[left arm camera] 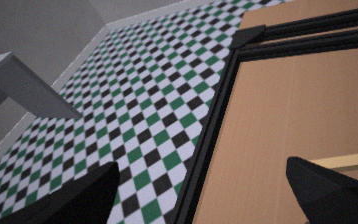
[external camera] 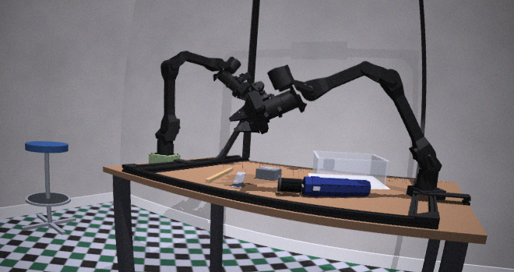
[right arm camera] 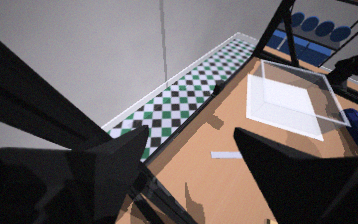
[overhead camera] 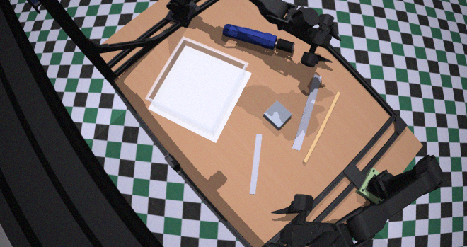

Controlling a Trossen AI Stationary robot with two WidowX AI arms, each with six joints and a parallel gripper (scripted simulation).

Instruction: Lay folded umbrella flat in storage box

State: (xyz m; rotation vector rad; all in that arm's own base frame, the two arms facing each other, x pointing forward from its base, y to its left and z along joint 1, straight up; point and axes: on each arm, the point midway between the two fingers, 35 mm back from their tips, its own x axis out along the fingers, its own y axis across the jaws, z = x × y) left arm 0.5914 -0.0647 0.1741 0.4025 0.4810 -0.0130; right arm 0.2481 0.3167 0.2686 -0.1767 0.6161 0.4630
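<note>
My left hand is 70 mm past the folded umbrella, 250 mm to the right of it and 180 mm above it. The rest, counted from my left hand: clear storage box: 370 mm behind, 260 mm to the left, 150 mm below; then wooden stick: 150 mm behind, 150 mm to the right, 200 mm below; then grey block: 240 mm behind, 10 mm to the right, 190 mm below.
</note>
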